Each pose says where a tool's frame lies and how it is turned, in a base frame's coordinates. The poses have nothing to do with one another.
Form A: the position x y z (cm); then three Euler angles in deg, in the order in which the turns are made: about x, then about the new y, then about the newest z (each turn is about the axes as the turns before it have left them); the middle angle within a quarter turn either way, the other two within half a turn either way.
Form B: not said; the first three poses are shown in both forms.
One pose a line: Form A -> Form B
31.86 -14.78 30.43 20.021 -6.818 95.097 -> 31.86 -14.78 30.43 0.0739 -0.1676 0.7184 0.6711
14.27 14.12 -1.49 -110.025 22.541 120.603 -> 14.27 14.12 -1.49 -0.3007 0.7535 0.4091 0.4177
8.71 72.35 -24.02 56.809 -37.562 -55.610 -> 8.71 72.35 -24.02 0.5305 -0.0404 -0.5239 0.6652
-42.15 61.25 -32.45 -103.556 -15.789 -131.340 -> -42.15 61.25 -32.45 -0.2432 -0.7441 -0.5140 0.3508
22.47 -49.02 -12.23 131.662 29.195 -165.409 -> 22.47 -49.02 -12.23 0.0098 0.8888 -0.3638 0.2784
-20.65 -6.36 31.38 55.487 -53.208 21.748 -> -20.65 -6.36 31.38 0.3340 -0.4677 -0.0554 0.8165
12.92 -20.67 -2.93 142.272 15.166 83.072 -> 12.92 -20.67 -2.93 0.7304 -0.5901 0.3060 0.1571
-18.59 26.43 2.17 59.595 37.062 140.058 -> -18.59 26.43 2.17 0.4201 -0.3486 0.8273 0.1326
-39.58 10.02 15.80 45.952 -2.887 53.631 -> -39.58 10.02 15.80 0.3378 -0.1967 0.4064 0.8258
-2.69 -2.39 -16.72 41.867 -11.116 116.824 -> -2.69 -2.39 -16.72 0.1092 -0.3503 0.7737 0.5164
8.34 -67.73 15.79 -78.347 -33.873 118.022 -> 8.34 -67.73 15.79 -0.5047 0.4017 0.7305 0.2241
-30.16 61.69 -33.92 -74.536 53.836 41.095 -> -30.16 61.69 -33.92 -0.3791 0.5269 -0.0076 0.7607
